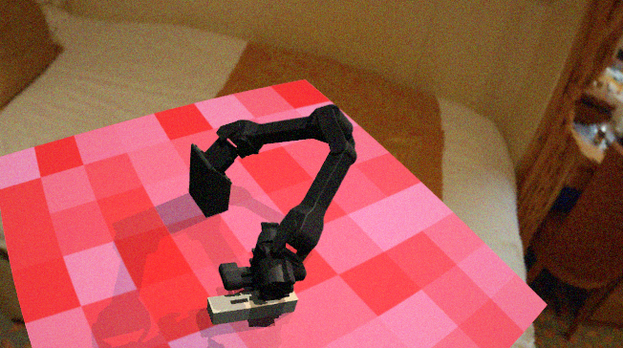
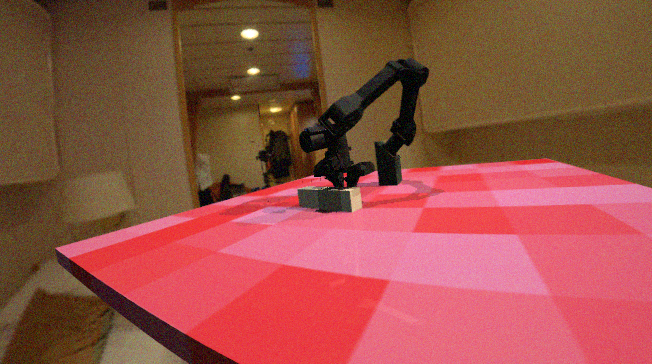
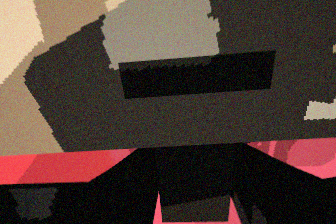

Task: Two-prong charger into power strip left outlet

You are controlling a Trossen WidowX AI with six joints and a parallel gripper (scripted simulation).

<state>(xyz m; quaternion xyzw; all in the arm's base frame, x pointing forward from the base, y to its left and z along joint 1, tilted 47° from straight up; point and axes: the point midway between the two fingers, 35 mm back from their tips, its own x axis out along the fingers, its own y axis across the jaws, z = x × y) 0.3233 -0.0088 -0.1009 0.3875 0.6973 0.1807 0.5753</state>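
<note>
My gripper tip is now 2 cm short of the dark grey charger, 1 cm to the left of it and 1 cm below it.
</note>
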